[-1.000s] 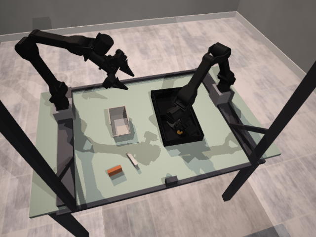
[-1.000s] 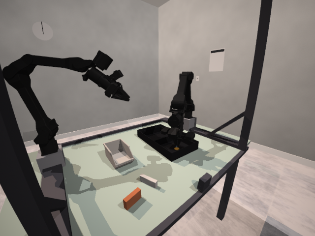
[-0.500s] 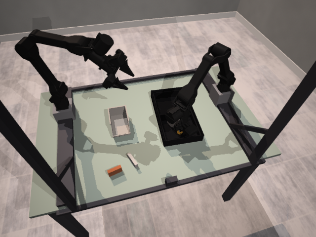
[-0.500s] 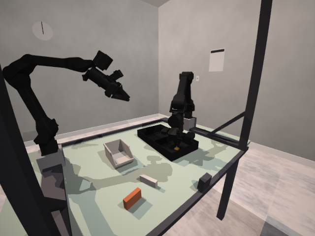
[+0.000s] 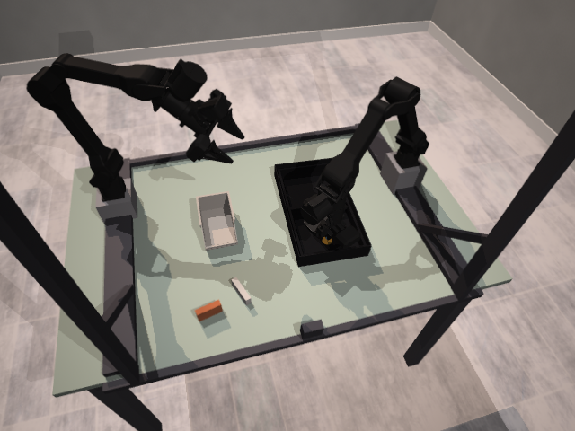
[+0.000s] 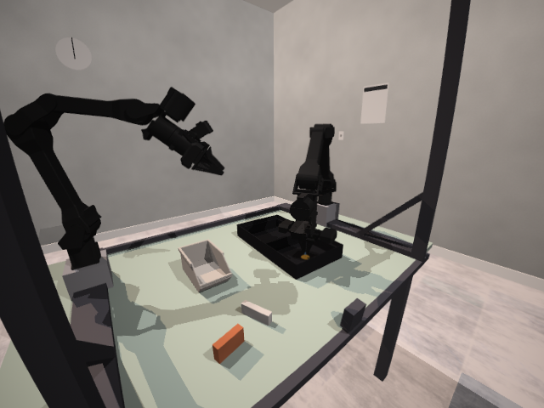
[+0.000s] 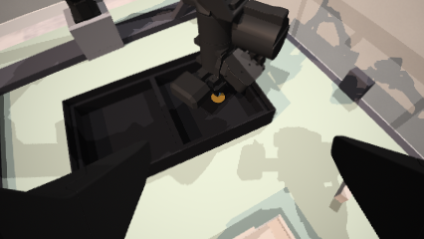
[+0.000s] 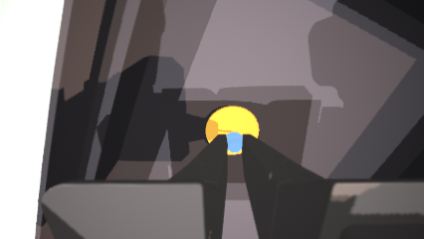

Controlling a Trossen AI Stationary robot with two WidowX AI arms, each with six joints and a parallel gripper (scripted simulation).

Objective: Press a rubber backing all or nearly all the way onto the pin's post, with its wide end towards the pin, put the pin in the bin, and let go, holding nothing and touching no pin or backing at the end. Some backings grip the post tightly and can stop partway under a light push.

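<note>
The pin is 4 cm below my right hand. Round my right hand: black two-compartment tray 12 cm ahead, 3 cm below; orange block 35 cm to the left, 18 cm behind, 3 cm below; bin 32 cm to the left, 9 cm ahead, 1 cm below.
</note>
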